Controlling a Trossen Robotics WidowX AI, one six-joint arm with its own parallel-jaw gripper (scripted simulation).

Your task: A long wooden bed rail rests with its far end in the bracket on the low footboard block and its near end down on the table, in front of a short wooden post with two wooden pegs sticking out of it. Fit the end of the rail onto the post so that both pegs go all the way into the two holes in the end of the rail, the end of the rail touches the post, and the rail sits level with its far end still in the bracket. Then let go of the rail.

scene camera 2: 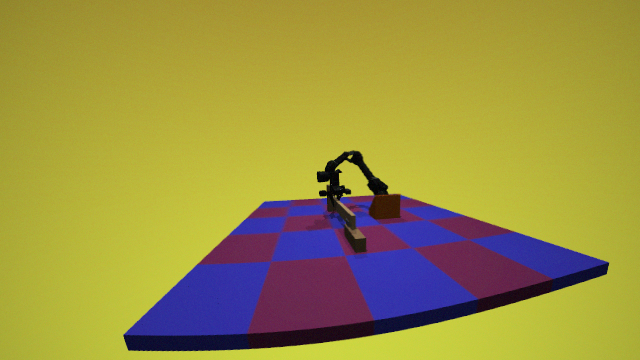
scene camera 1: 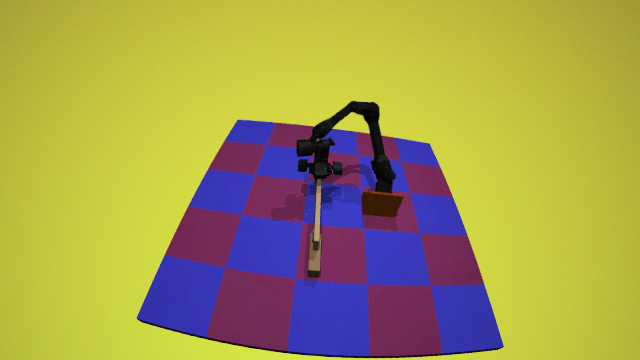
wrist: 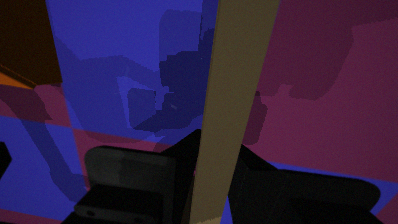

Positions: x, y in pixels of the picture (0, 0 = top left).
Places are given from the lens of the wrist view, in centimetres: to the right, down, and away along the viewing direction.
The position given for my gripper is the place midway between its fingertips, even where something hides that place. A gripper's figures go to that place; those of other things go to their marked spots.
my gripper (wrist: 210, 135): 1, 2, 11
wooden bed rail (wrist: 240, 42): 1, -2, 4
